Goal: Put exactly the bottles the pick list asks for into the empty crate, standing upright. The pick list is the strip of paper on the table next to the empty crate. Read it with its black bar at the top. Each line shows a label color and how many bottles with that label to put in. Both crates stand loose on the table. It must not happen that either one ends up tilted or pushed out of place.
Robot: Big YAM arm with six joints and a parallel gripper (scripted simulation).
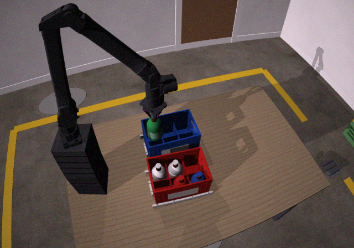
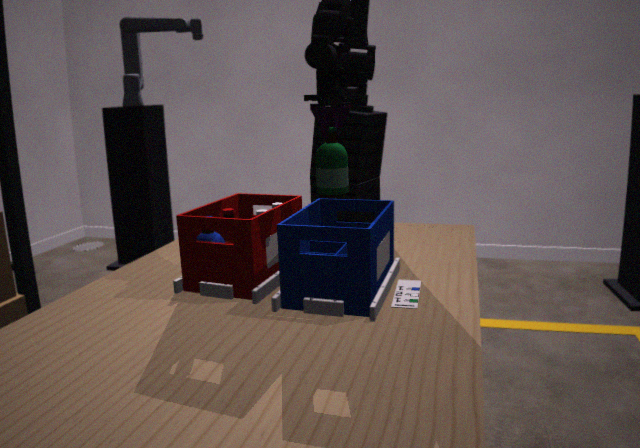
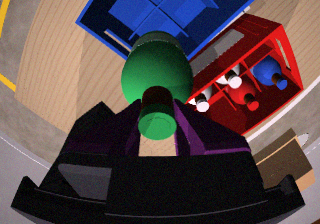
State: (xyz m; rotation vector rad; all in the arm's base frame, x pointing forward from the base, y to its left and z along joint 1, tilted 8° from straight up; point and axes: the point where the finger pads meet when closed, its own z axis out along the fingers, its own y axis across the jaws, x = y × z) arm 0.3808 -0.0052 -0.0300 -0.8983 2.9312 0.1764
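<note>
My gripper is now 60 mm above the green bottle. From my hand the other things lie so: blue crate: 90 mm ahead, 30 mm to the left, 250 mm below; then red crate: 30 mm ahead, 210 mm to the right, 250 mm below; then red bottle: 20 mm ahead, 250 mm to the right, 240 mm below.
</note>
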